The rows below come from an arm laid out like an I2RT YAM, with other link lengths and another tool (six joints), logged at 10 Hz.
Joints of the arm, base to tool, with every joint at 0 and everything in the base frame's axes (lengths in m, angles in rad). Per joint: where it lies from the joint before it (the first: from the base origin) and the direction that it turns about. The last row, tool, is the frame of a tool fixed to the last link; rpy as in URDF.
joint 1: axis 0 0 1 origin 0.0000 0.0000 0.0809
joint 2: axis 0 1 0 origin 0.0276 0.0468 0.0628
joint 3: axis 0 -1 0 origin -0.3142 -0.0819 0.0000
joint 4: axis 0 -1 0 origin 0.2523 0.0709 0.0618
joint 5: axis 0 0 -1 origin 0.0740 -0.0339 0.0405
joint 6: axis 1 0 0 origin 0.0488 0.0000 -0.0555
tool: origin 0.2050 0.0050 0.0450 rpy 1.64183 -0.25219 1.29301
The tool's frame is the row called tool.
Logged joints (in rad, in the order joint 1, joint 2, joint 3, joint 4, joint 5, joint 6), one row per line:
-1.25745 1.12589 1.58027 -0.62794 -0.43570 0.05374
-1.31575 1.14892 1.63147 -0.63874 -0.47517 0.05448
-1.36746 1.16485 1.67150 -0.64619 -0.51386 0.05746
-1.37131 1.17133 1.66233 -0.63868 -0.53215 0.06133
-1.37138 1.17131 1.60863 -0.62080 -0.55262 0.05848
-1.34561 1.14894 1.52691 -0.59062 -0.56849 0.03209
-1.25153 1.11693 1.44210 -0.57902 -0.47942 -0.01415
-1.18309 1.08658 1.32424 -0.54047 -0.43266 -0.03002
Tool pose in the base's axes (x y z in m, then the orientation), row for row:
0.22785 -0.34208 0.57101 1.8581 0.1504 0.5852
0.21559 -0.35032 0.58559 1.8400 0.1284 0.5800
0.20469 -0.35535 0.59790 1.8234 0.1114 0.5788
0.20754 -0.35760 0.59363 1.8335 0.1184 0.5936
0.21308 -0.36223 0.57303 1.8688 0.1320 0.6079
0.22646 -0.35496 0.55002 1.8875 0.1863 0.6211
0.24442 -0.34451 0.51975 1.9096 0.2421 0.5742
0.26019 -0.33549 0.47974 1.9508 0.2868 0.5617
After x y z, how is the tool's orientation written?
As a rotation vector, in radians.
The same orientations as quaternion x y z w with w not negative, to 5 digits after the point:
0.78816 0.06380 0.24823 0.55956
0.78324 0.05466 0.24689 0.56797
0.77847 0.04756 0.24711 0.57503
0.78084 0.05042 0.25280 0.56908
0.79052 0.05584 0.25715 0.55302
0.79474 0.07844 0.26152 0.54208
0.80218 0.10170 0.24121 0.53664
0.81332 0.11957 0.23418 0.51901

